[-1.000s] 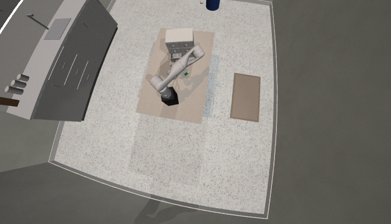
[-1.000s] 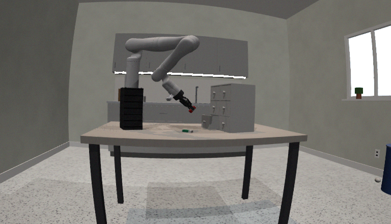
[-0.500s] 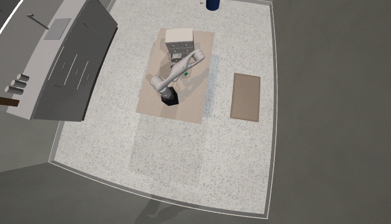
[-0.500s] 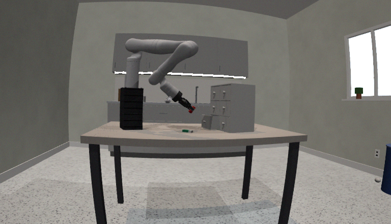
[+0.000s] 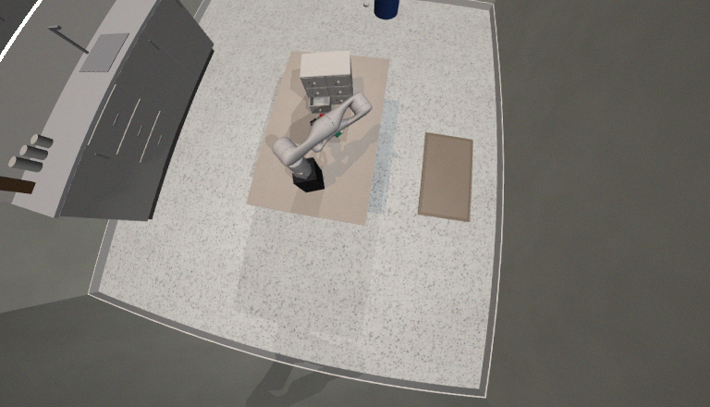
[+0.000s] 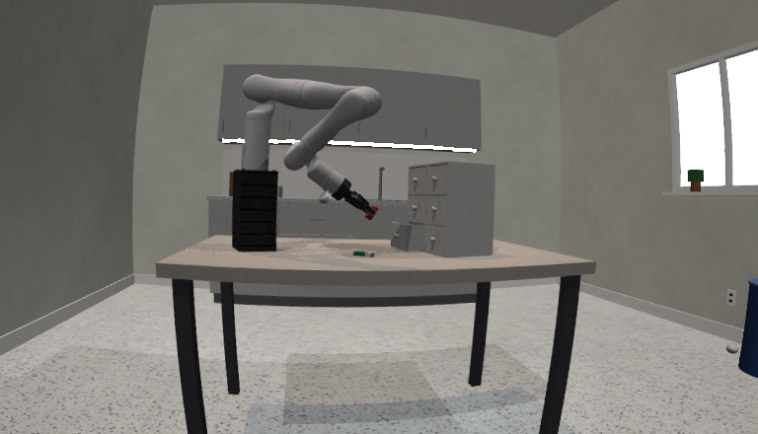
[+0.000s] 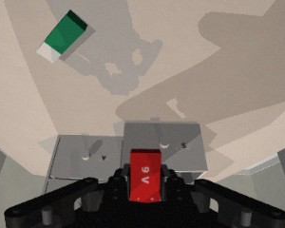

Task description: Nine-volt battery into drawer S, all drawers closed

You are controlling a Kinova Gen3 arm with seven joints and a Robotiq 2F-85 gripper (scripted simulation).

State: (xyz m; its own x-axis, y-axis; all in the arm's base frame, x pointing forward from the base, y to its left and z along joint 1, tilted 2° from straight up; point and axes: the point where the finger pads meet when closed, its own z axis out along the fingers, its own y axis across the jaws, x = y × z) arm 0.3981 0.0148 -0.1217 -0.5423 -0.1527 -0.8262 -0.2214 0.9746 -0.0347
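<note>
The small red block lies 1 cm ahead of my hand. The rest, counted from my hand: green-and-white piece (14 cm below, 11 cm to the right, 2 cm behind); then drawer (19 cm ahead, 11 cm below, 8 cm to the left).
</note>
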